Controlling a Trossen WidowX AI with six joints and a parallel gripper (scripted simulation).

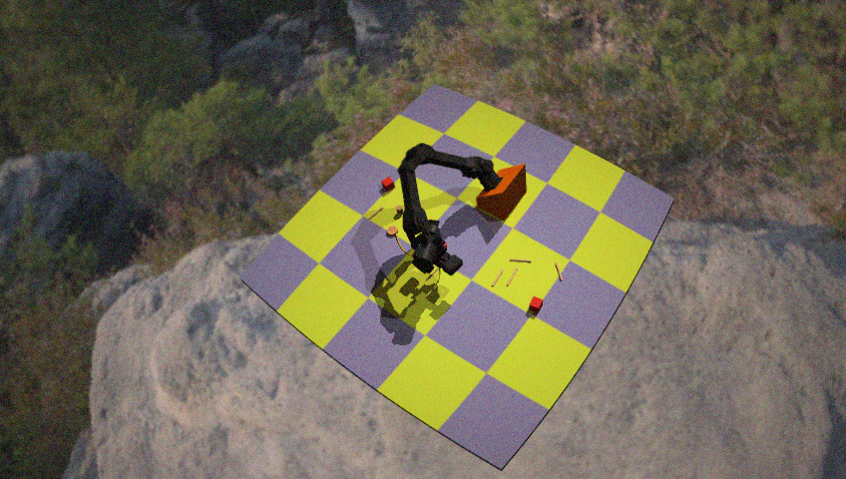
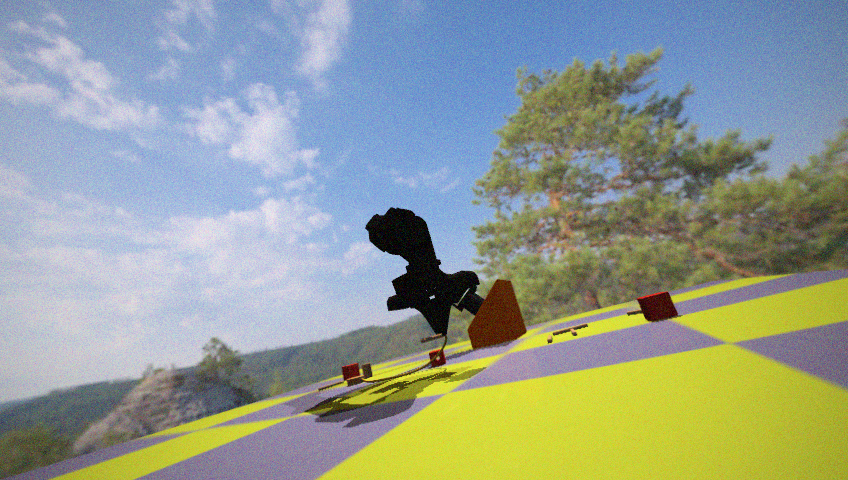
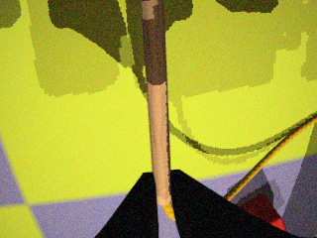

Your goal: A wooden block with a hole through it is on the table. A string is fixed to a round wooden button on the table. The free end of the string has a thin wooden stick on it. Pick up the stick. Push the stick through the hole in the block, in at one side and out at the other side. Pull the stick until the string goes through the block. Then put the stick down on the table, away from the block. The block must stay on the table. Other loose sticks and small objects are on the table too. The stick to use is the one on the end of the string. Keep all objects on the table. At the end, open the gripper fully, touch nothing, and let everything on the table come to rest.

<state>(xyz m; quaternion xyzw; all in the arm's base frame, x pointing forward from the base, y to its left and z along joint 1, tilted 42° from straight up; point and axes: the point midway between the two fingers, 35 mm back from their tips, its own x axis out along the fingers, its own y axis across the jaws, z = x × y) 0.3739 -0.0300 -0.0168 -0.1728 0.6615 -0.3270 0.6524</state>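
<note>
Right now the thin wooden stick is 1 cm ahead of my gripper tip. The rest, counted from my gripper tip: round button 26 cm to the right, 8 cm behind, 5 cm below; wooden peg 29 cm to the right, 16 cm behind, 4 cm below; red block 9 cm behind, 6 cm to the right, 4 cm below.
</note>
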